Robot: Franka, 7 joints.
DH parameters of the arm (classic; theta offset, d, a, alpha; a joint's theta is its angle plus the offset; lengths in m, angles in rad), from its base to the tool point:
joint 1: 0 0.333 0 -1.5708
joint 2: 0 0 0 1.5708
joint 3: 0 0.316 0.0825 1.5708
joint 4: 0 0 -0.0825 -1.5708
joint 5: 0 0.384 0 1.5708
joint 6: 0 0 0.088 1.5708
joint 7: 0 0.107 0 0
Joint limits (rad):
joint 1: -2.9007..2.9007
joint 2: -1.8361..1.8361
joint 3: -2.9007..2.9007
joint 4: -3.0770..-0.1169
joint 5: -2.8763..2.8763
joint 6: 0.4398..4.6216
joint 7: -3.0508..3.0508
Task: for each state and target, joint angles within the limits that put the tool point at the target. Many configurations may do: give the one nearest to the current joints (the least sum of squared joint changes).
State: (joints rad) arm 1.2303 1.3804 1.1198 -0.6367 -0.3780 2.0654 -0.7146
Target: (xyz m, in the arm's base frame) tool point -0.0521 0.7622 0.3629
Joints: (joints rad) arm 1.0444 1.1853 1.1803 -0.9320 -0.3341 1.6855 -0.7146
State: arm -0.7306 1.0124 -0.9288 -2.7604 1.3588 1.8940 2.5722
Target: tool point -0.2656 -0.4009 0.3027
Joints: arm -0.5937 0.9958 -1.6318 -2.4026 1.3710 2.0206 2.5722
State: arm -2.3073 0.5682 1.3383 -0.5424 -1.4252 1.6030 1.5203
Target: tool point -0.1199 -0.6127 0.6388
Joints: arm -2.4050 0.5937 1.2801 -1.0837 -1.1816 1.0468 1.5203
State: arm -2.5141 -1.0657 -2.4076 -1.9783 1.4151 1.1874 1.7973
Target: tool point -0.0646 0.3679 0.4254
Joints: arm -2.8865 -1.0805 -1.7428 -2.4088 1.2437 0.7460 1.7973
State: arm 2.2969 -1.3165 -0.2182 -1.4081 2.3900 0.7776 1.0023
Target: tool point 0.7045 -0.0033 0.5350
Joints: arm 2.8882 -1.8063 -0.6472 -1.2737 2.5594 0.8573 1.0023
